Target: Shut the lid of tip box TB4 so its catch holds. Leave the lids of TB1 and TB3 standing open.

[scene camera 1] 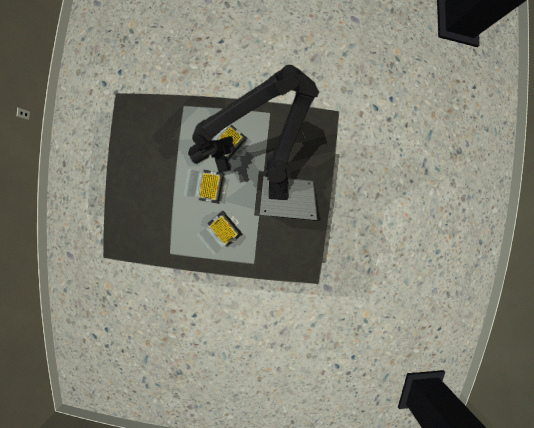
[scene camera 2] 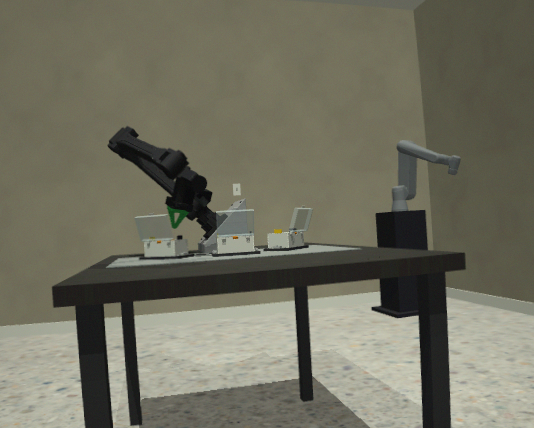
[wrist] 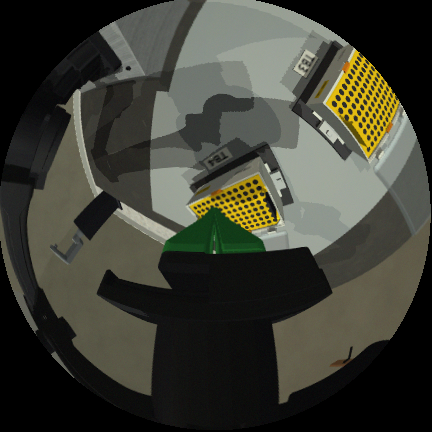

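Note:
Tip box TB4 holds a yellow perforated rack. Its clear lid stands open. My gripper is shut and empty, its green fingertips above TB4 and beside the raised lid in the second scene view. In the wrist view the fingers hide part of the box. TB3 is the middle box, with its lid open. The third box, TB1 by elimination, has its lid open too; its label is not readable.
The boxes stand on a pale grey mat on the dark table. My arm's base plate is beside the mat. The arm arches over the TB4 end. A grey robot arm stands on a separate dark pedestal.

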